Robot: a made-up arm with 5 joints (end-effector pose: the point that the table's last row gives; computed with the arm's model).
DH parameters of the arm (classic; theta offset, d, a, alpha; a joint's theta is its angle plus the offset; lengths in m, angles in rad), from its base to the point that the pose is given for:
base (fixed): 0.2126 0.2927 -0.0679 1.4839
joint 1: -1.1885 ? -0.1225 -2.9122
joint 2: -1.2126 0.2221 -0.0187 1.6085
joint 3: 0 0.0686 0.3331 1.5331
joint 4: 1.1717 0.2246 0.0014 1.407
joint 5: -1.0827 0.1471 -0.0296 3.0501
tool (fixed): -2.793 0.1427 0 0
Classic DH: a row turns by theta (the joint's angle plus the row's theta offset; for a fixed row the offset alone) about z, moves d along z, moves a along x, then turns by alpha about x.
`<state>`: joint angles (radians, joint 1 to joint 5).
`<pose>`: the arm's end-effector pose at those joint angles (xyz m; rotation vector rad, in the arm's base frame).
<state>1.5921 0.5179 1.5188 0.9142 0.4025</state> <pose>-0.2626 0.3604 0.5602 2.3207 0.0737 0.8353</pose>
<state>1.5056 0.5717 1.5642 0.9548 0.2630</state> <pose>-0.2364 0.3794 0.5582 2.3623 0.0565 0.7959</pose>
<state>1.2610 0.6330 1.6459 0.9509 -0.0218</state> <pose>-0.1744 0.4117 0.5540 2.3924 -0.0614 0.6363</pose>
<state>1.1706 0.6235 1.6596 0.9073 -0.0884</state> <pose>-0.1529 0.4177 0.5544 2.3573 -0.1182 0.5770</pose>
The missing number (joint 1, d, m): 0.115
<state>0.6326 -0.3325 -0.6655 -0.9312 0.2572</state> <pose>-0.1335 -0.3083 0.4420 1.3359 -0.5989 -2.4608</pose>
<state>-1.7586 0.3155 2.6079 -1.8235 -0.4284</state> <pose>0.1379 0.5236 0.2407 0.6170 1.4501 1.0640</pose>
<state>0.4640 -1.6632 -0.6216 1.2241 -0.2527</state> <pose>-0.2283 -0.3365 0.4375 -0.9541 1.0829 -0.2298</pose>
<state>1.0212 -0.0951 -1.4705 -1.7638 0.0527</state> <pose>-0.3090 -0.2672 0.1327 1.0435 0.8867 -2.4342</pose>
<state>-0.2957 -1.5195 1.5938 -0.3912 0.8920</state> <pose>-0.0481 0.4347 0.5919 1.3193 -0.8822 -0.2893</pose>
